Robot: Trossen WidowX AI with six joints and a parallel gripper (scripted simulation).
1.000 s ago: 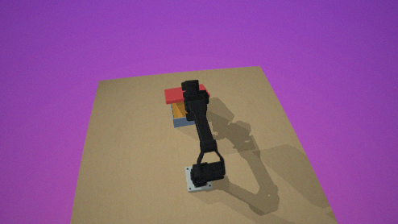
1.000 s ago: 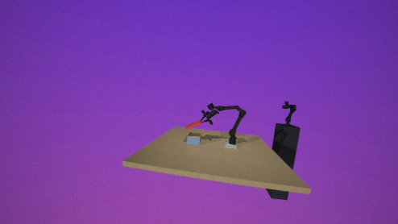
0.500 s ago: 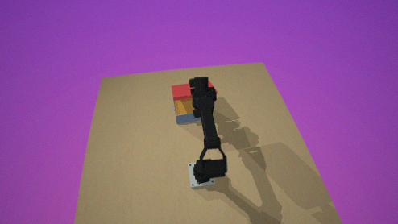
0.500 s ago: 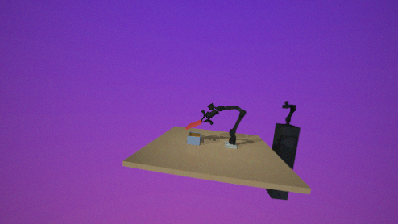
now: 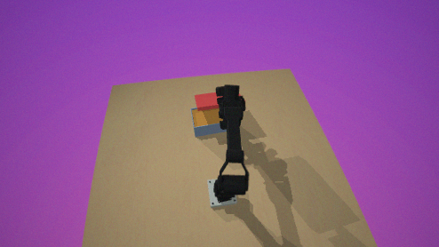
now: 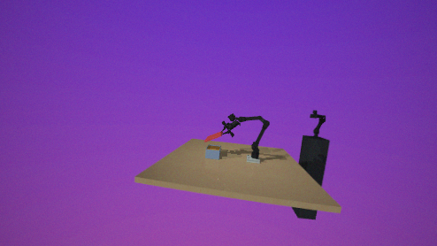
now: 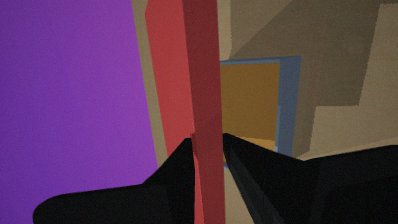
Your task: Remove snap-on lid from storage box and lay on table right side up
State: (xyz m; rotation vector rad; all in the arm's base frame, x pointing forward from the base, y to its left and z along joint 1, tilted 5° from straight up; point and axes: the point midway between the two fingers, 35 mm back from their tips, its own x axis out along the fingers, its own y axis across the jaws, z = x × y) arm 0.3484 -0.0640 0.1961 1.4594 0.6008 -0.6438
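My gripper tip is now 7 cm short of the lid and 3 cm above it. Round my gripper tip: grey-blue storage box: 18 cm below, 6 cm ahead, 5 cm to the left.
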